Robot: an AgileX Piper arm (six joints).
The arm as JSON. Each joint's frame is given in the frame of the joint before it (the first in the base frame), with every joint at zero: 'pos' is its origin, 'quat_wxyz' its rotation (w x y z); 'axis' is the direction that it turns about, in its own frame. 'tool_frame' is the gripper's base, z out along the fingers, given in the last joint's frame.
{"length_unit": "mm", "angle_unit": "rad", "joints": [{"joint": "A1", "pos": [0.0, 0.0, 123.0], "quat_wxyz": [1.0, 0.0, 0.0, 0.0], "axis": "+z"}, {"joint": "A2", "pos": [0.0, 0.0, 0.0], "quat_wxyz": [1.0, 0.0, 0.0, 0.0], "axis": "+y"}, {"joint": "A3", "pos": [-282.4, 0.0, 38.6], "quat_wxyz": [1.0, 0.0, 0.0, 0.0], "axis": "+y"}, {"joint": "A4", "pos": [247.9, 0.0, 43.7], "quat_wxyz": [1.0, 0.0, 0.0, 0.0], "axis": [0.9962, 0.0, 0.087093]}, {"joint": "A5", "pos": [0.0, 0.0, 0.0], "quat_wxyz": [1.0, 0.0, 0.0, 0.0], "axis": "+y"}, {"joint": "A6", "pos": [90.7, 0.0, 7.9], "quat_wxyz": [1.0, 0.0, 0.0, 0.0], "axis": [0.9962, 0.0, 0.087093]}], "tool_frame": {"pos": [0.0, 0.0, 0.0], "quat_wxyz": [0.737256, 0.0, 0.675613, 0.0]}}
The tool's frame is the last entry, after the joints.
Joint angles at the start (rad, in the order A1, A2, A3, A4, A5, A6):
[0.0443 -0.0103 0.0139 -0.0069 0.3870 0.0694]
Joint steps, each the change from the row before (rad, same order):
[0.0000 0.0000 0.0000 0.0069 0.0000 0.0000]
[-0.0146 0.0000 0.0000 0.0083 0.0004 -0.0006]
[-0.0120 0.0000 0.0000 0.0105 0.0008 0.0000]
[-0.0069 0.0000 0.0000 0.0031 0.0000 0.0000]
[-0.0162 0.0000 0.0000 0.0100 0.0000 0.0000]
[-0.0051 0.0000 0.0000 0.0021 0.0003 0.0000]
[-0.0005 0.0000 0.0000 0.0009 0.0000 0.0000]
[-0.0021 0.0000 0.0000 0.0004 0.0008 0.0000]
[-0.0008 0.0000 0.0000 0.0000 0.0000 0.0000]
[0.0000 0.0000 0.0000 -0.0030 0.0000 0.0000]
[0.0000 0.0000 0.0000 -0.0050 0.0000 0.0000]
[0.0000 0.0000 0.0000 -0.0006 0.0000 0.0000]
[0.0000 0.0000 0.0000 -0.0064 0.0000 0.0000]
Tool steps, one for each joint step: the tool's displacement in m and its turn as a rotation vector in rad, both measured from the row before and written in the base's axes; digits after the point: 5 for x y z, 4 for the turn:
[-0.00001 0.00024 0.00000 0.0069 0.0003 0.0006]
[0.00001 -0.00048 -0.00003 0.0077 0.0007 -0.0137]
[-0.00001 -0.00026 -0.00006 0.0104 0.0010 -0.0111]
[0.00001 -0.00025 0.00000 0.0031 0.0000 -0.0066]
[0.00002 -0.00050 0.00001 0.0100 0.0000 -0.0154]
[0.00000 -0.00019 -0.00002 0.0021 0.0003 -0.0049]
[0.00000 0.00000 0.00000 0.0009 0.0000 -0.0004]
[-0.00002 -0.00009 -0.00007 0.0004 0.0008 -0.0020]
[0.00000 -0.00004 0.00000 0.0000 0.0000 -0.0008]
[0.00000 -0.00010 0.00000 -0.0030 0.0000 -0.0003]
[0.00000 -0.00017 -0.00001 -0.0050 0.0001 -0.0004]
[0.00000 -0.00002 0.00000 -0.0006 0.0000 -0.0001]
[0.00000 -0.00022 -0.00001 -0.0064 0.0001 -0.0005]

